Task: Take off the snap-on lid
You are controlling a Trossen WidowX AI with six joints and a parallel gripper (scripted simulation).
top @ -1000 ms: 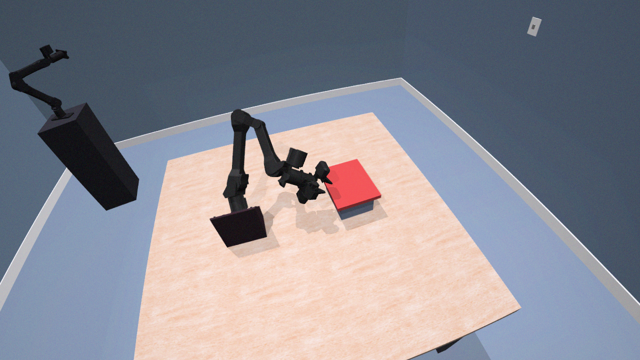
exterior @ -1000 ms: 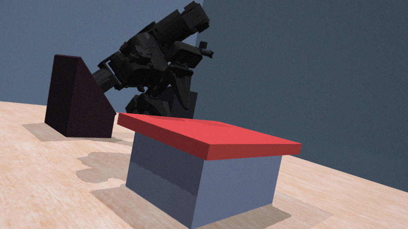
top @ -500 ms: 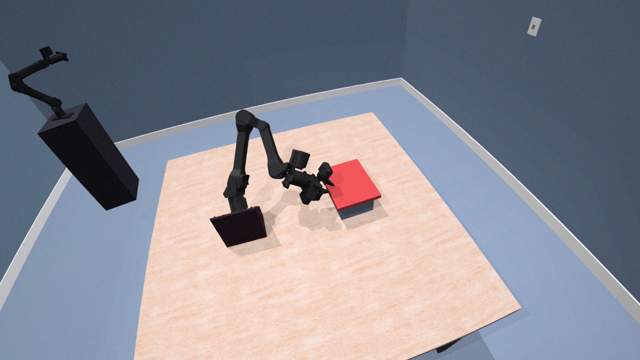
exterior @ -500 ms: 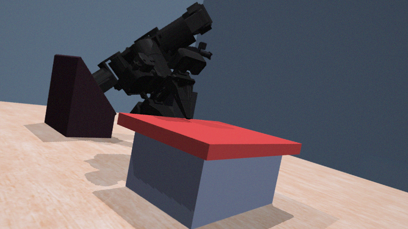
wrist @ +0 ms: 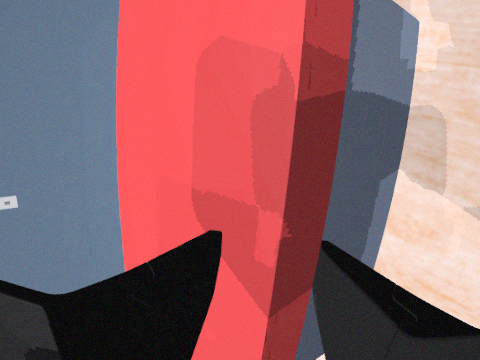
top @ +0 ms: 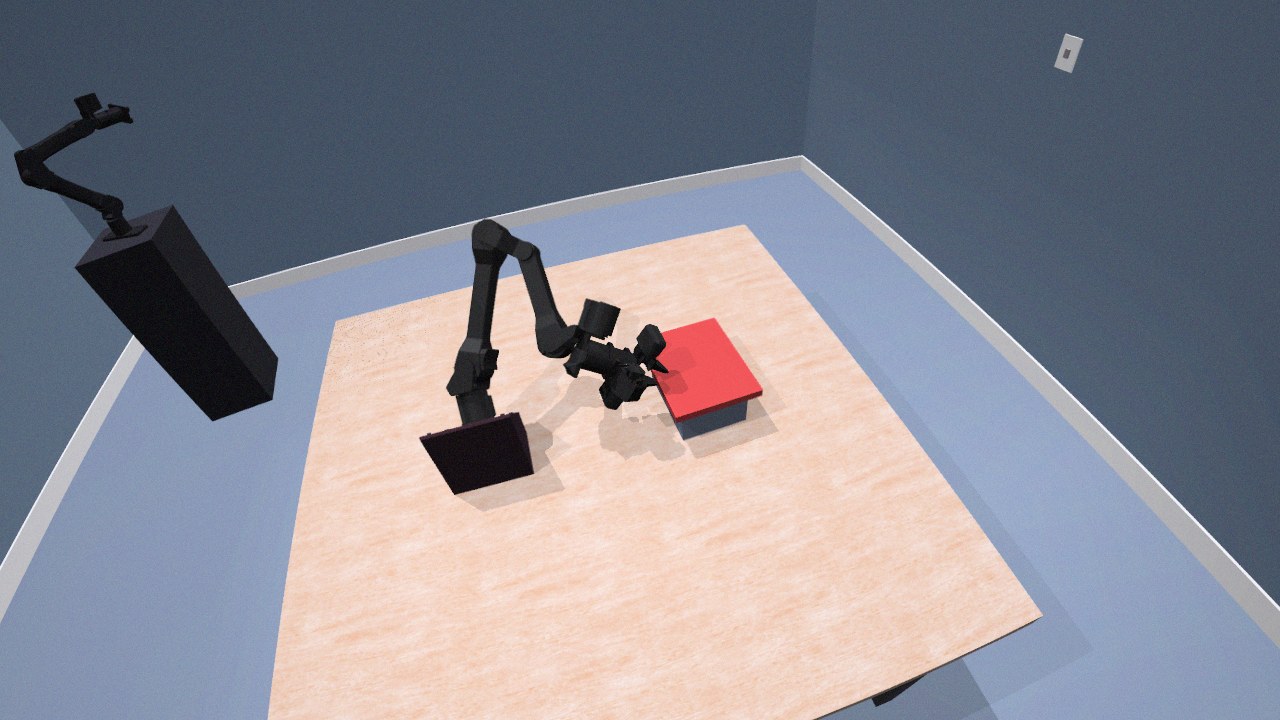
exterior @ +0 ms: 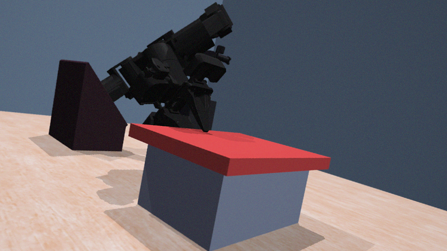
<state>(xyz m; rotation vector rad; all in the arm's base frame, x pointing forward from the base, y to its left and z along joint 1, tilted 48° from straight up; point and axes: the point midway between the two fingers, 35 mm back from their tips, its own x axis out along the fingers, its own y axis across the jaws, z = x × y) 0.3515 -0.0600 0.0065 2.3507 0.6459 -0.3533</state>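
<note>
The red lid is 8 cm ahead of my gripper tip, 1 cm to the right of it and 1 cm above it. Also, from my gripper tip: grey-blue storage box: 8 cm ahead, 1 cm to the right, 4 cm below.
</note>
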